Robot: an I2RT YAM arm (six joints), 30 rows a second.
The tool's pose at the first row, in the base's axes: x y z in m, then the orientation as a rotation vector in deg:
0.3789, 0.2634, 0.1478, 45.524, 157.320, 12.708
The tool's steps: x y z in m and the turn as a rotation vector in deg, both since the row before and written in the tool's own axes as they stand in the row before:
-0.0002, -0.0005, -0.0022, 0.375, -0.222, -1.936
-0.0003, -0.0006, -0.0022, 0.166, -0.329, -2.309
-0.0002, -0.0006, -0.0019, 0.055, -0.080, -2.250
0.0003, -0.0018, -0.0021, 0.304, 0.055, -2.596
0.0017, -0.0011, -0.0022, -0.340, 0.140, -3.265
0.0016, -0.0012, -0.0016, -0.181, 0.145, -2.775
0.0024, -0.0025, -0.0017, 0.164, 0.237, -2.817
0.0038, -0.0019, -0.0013, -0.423, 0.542, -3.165
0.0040, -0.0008, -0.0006, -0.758, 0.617, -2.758
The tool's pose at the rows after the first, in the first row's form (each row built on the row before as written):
0.3781, 0.2627, 0.1498, 42.905, 157.866, 11.705
0.3774, 0.2619, 0.1518, 39.698, 158.313, 10.864
0.3767, 0.2612, 0.1535, 36.564, 158.888, 10.284
0.3751, 0.2596, 0.1551, 33.008, 159.685, 9.335
0.3725, 0.2592, 0.1566, 28.348, 160.475, 9.158
0.3702, 0.2585, 0.1575, 24.400, 161.099, 8.860
0.3668, 0.2568, 0.1581, 20.460, 161.799, 8.088
0.3625, 0.2559, 0.1581, 15.882, 162.646, 8.130
0.3584, 0.2559, 0.1575, 11.787, 163.372, 8.739

